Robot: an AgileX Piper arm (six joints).
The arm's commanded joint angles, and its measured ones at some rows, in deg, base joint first. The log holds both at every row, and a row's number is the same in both.
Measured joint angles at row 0:
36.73 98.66 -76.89 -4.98 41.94 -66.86
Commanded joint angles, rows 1 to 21:
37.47 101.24 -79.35 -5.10 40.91 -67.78
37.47 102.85 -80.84 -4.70 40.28 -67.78
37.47 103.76 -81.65 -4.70 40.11 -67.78
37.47 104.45 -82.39 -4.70 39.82 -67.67
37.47 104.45 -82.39 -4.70 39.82 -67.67
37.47 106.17 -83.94 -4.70 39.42 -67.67
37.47 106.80 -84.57 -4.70 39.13 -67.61
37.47 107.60 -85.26 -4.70 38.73 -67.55
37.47 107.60 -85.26 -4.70 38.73 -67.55
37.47 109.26 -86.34 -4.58 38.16 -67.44
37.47 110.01 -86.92 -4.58 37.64 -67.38
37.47 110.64 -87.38 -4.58 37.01 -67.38
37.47 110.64 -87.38 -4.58 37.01 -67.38
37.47 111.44 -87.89 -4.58 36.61 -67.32
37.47 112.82 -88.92 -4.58 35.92 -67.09
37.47 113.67 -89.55 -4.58 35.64 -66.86
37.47 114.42 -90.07 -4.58 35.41 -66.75
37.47 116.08 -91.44 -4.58 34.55 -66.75
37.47 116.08 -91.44 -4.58 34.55 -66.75
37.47 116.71 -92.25 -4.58 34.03 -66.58
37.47 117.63 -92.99 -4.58 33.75 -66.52
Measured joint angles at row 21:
37.30 115.68 -90.99 -4.70 35.29 -66.81
